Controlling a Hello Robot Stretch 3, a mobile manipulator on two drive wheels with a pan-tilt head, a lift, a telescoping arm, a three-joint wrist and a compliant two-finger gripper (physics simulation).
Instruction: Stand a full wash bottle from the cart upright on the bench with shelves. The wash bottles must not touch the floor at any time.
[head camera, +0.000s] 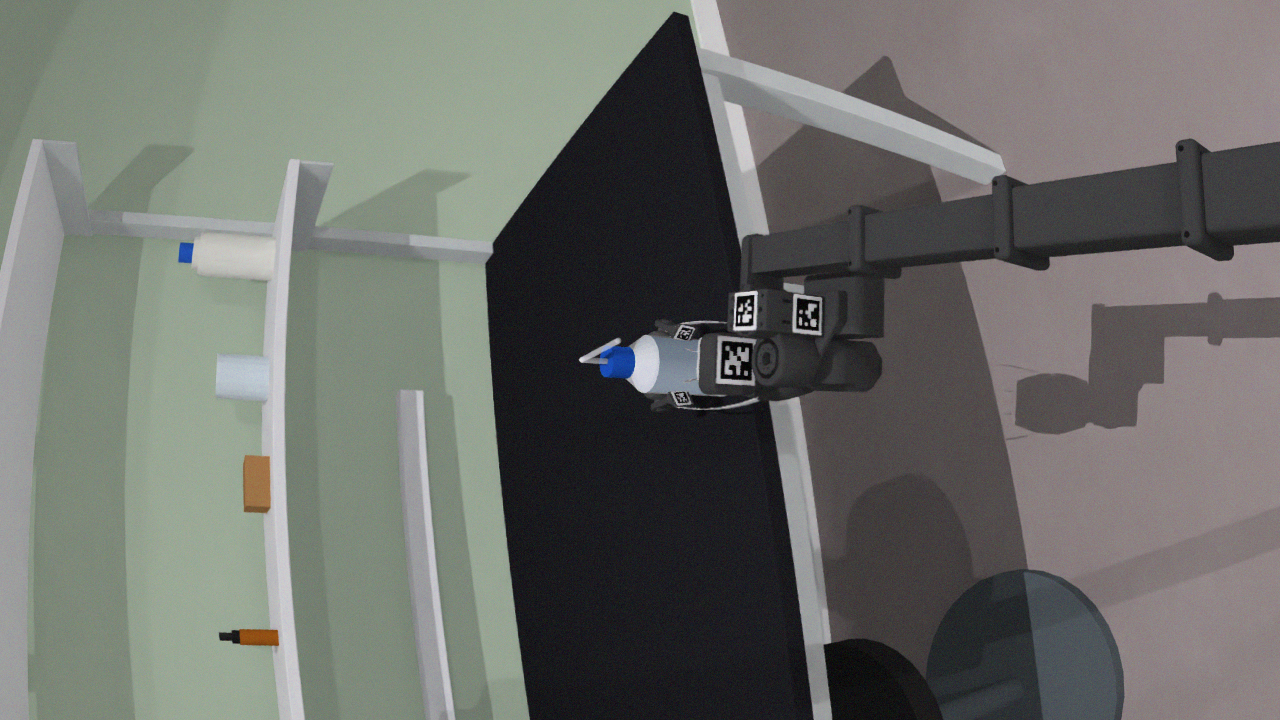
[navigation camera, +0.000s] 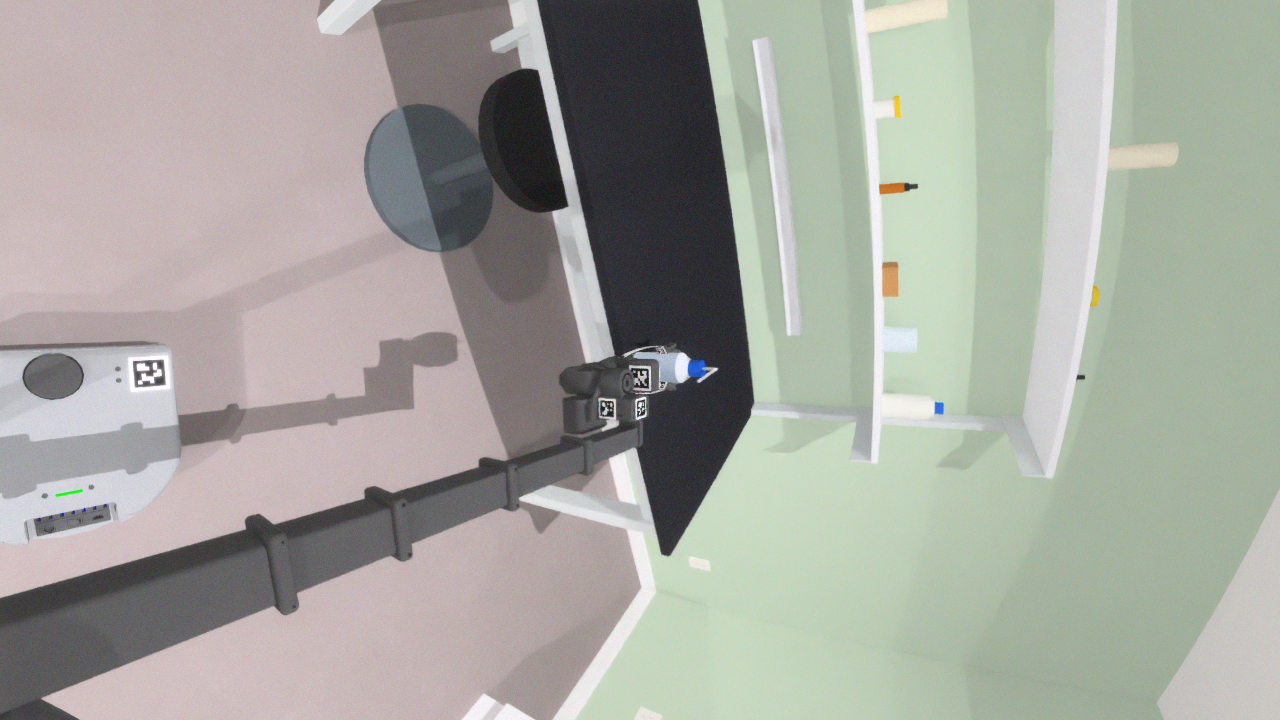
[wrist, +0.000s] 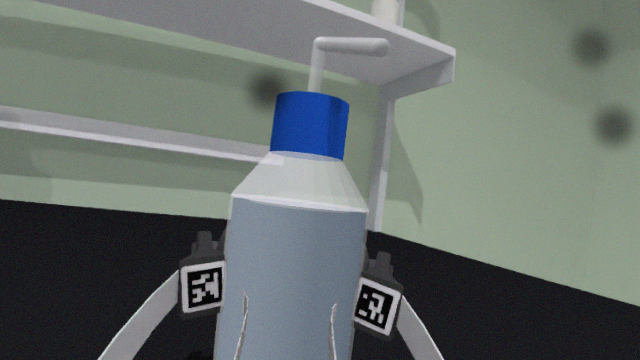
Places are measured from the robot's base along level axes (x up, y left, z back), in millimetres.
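Where they show: gripper, fingertip midpoint: (head camera: 650, 365); robot's base, link origin: (navigation camera: 56, 374).
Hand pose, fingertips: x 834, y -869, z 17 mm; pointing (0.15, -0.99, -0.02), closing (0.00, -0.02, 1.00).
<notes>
Each offset is from my fingertips to the top centre of the thing. Level surfaces: height alone.
A wash bottle @(dx +103, dy +48, dz +5 mm) (head camera: 673, 365) (navigation camera: 673, 368) (wrist: 295, 260) with a blue cap, a bent white nozzle and grey-blue contents up to its shoulder is over the black bench top @(dx -71 mm) (head camera: 626, 555) (navigation camera: 662, 179) (wrist: 100, 265), near its front edge. It looks about upright, with a slight lean in the wrist view. My gripper (head camera: 682, 365) (navigation camera: 663, 365) (wrist: 294, 250) is shut on it, one fingertip pad against each side of its body. The bottle's base is hidden in all views, so I cannot tell whether it touches the bench. The cart does not show.
Behind the bench, the lower shelf (head camera: 280, 429) (navigation camera: 873, 268) bears a white bottle @(dx +564, dy -639, dz +155 mm) (head camera: 234, 257) (navigation camera: 908, 406), a pale blue cylinder @(dx +476, dy -543, dz -48 mm) (head camera: 241, 377) (navigation camera: 900, 339) and an orange-brown block @(dx +426, dy -473, dz -210 mm) (head camera: 256, 483) (navigation camera: 889, 279). A round black stool seat (navigation camera: 523, 143) is at the bench's front edge.
</notes>
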